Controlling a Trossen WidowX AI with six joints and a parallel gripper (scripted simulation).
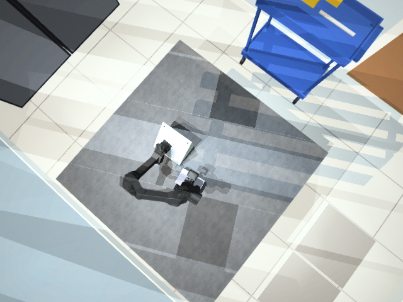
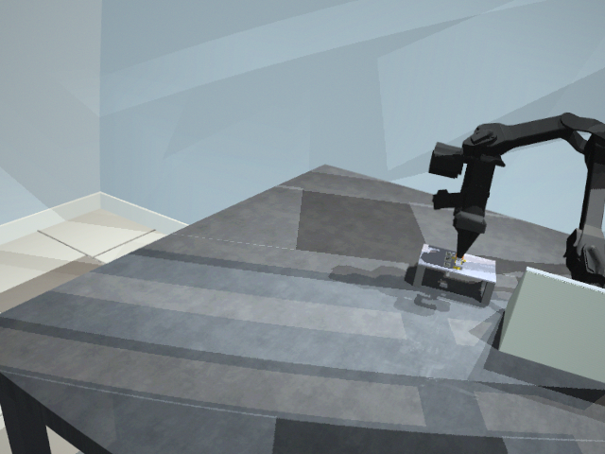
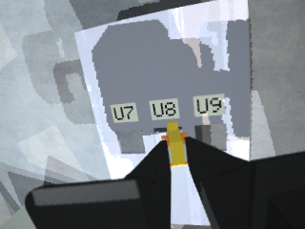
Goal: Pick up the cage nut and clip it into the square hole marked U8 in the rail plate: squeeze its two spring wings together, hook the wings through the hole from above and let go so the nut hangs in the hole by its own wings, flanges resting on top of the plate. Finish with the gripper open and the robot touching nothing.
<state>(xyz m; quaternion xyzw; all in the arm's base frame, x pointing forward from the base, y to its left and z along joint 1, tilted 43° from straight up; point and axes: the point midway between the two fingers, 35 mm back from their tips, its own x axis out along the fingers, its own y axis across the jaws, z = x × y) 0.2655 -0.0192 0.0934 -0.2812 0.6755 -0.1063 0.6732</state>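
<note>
Now: gripper tip 10 mm above the cage nut.
</note>
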